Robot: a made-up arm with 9 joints. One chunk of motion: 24 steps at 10 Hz.
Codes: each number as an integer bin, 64 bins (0 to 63) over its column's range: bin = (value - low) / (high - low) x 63, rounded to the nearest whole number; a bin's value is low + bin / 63 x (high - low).
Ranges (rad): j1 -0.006..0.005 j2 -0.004..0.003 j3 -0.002..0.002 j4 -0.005..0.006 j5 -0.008..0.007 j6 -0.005..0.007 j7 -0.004..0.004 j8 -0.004..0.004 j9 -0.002..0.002
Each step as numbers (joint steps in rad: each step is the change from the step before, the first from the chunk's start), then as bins.
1 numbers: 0.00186 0.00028 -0.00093 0.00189 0.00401 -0.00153 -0.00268 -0.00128 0.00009
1 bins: 45 39 17 39 50 18 10 21 33
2 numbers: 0.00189 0.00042 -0.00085 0.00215 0.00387 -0.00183 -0.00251 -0.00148 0.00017
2 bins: 45 40 18 41 50 17 12 20 34
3 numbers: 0.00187 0.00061 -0.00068 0.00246 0.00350 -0.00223 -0.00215 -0.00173 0.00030
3 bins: 45 41 21 43 48 15 15 18 36
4 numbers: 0.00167 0.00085 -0.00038 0.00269 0.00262 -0.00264 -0.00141 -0.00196 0.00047
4 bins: 44 44 26 44 45 12 20 16 39
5 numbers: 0.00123 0.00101 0.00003 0.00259 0.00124 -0.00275 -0.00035 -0.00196 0.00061
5 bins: 41 45 32 43 39 12 29 16 41
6 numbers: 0.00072 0.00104 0.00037 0.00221 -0.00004 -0.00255 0.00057 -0.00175 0.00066
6 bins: 38 45 37 41 33 13 36 18 42
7 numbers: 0.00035 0.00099 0.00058 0.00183 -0.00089 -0.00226 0.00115 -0.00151 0.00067
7 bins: 36 45 41 39 30 14 41 20 42
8 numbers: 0.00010 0.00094 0.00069 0.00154 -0.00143 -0.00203 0.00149 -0.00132 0.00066
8 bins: 35 44 42 37 28 16 43 21 42
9 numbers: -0.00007 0.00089 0.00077 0.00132 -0.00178 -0.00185 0.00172 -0.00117 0.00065
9 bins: 34 44 44 36 26 17 45 22 42
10 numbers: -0.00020 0.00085 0.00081 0.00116 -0.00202 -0.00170 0.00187 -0.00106 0.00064
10 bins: 33 44 44 35 25 17 46 23 42
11 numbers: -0.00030 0.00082 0.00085 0.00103 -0.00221 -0.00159 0.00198 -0.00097 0.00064
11 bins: 33 43 45 35 24 18 47 24 42
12 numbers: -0.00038 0.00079 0.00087 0.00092 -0.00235 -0.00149 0.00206 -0.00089 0.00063
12 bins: 32 43 45 34 24 18 48 24 41
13 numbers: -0.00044 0.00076 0.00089 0.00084 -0.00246 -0.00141 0.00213 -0.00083 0.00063
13 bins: 32 43 46 33 23 19 48 25 41
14 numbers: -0.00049 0.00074 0.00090 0.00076 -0.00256 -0.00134 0.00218 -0.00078 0.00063
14 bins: 32 43 46 33 23 19 49 25 41
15 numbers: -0.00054 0.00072 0.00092 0.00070 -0.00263 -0.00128 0.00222 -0.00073 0.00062
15 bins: 31 42 46 33 23 20 49 26 41
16 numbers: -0.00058 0.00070 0.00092 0.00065 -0.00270 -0.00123 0.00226 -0.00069 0.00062
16 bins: 31 42 46 32 22 20 49 26 41
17 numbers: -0.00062 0.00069 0.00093 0.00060 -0.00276 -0.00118 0.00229 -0.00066 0.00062
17 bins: 31 42 46 32 22 20 50 26 41
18 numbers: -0.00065 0.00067 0.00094 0.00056 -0.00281 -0.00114 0.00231 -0.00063 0.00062
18 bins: 31 42 46 32 22 20 50 27 41
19 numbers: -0.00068 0.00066 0.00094 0.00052 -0.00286 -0.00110 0.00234 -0.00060 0.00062
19 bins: 30 42 46 32 22 20 50 27 41
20 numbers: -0.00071 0.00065 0.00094 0.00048 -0.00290 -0.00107 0.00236 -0.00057 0.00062
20 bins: 30 42 46 31 21 21 50 27 41
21 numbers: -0.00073 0.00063 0.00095 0.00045 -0.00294 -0.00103 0.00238 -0.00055 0.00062
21 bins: 30 42 46 31 21 21 50 27 41
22 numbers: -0.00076 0.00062 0.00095 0.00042 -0.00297 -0.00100 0.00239 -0.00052 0.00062
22 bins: 30 42 46 31 21 21 50 27 41
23 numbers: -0.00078 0.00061 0.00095 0.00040 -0.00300 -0.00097 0.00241 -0.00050 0.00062
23 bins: 30 41 46 31 21 21 50 28 41
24 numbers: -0.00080 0.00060 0.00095 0.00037 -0.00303 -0.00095 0.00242 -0.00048 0.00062
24 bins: 30 41 46 31 21 21 51 28 41
